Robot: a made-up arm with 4 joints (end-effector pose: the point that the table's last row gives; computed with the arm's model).
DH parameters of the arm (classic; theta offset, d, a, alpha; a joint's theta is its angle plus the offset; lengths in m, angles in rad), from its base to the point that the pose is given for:
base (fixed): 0 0.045 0.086 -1.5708
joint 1: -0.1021 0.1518 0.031 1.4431
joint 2: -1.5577 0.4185 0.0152 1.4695
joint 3: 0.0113 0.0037 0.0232 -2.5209
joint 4: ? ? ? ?
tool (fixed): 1.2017 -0.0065 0 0
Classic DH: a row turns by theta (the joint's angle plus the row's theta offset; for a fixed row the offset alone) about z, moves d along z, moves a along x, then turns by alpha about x.
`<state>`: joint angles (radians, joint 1 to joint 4).
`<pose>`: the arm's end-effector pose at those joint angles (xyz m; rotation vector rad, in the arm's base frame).
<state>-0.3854 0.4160 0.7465 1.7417</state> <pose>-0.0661 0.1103 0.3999 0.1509 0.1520 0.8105</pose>
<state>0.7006 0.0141 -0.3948 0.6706</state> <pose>0.2643 0.1448 0.3412 0.6264 0.6896 -0.3105</pose>
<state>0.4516 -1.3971 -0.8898 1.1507</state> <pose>0.2339 0.2398 0.3436 1.1117 -0.8406 -0.9836</pose>
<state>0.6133 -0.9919 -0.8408 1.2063</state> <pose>0.2632 0.2369 0.3255 1.2281 -0.3617 -0.8207</pose>
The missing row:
joint 4: -0.1673 -0.066 0.0479 1.0311
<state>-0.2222 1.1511 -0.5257 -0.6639</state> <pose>0.0111 0.1023 0.4356 -0.4305 -0.3409 0.2887</pose>
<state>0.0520 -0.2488 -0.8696 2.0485</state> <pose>0.0697 0.2469 0.4055 2.1606 -0.3216 0.7150</pose>
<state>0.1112 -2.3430 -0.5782 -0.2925</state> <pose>0.1295 0.2925 0.3957 0.2227 -0.3122 -2.9360</pose>
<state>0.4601 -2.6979 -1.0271 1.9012</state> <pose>0.2965 0.1750 0.3641 0.2528 -2.0443 -0.5264</pose>
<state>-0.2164 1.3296 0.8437 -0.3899</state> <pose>0.0255 0.1273 0.5173 -1.0309 -1.3503 0.5735</pose>
